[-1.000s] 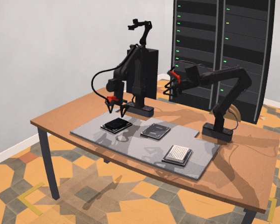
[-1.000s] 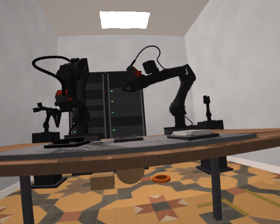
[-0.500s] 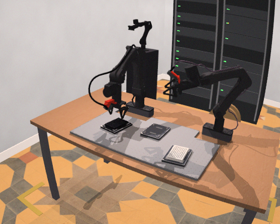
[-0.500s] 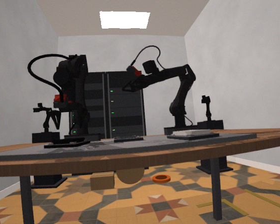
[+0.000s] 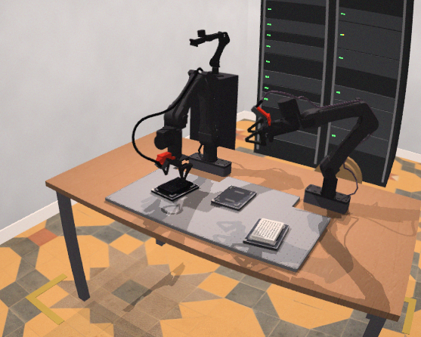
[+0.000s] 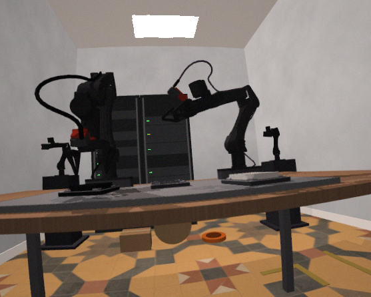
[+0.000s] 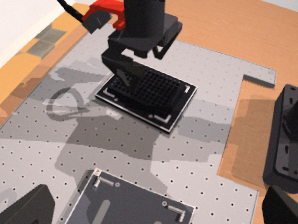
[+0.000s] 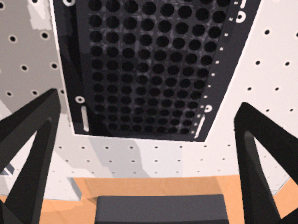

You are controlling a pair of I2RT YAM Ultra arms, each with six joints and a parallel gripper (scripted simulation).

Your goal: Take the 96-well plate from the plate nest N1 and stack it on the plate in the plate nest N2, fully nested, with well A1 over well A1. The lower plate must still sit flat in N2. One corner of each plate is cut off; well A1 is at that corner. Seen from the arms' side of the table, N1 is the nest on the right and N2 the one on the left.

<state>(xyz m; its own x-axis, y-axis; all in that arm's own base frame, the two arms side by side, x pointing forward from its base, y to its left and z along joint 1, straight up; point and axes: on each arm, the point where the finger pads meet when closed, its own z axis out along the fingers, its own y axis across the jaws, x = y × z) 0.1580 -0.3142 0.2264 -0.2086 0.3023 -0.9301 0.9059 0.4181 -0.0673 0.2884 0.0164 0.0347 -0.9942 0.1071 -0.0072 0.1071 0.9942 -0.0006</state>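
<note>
My right hand is 4 cm above the black 96-well plate. The rest, counted from my right hand: white 96-well plate: 47 cm to the left, 8 cm ahead, 4 cm below.
</note>
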